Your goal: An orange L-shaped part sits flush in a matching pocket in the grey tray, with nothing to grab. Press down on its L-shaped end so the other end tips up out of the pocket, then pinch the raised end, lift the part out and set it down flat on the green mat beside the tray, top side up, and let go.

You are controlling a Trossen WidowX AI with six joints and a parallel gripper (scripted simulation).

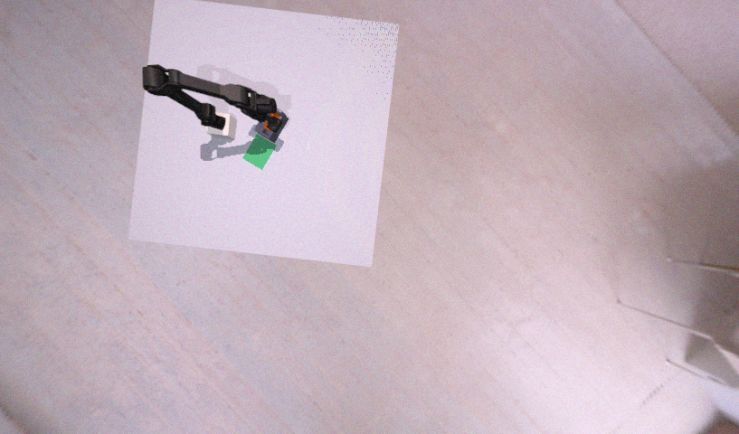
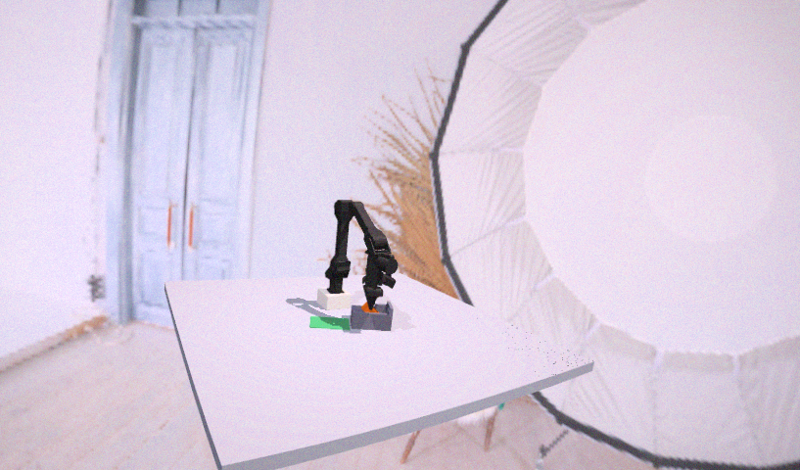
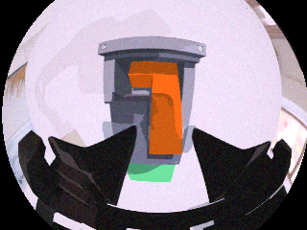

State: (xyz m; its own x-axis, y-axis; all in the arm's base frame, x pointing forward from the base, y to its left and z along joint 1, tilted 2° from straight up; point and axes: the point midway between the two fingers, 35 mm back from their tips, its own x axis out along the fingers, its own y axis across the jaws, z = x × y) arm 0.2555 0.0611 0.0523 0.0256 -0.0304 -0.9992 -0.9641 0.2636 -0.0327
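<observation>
Right now my gripper tip is 4 cm to the right of the orange L-shaped part, 4 cm above it and 1 cm past it. The rest, counted from my gripper tip: green mat: 14 cm to the right, 9 cm below, 5 cm behind.
</observation>
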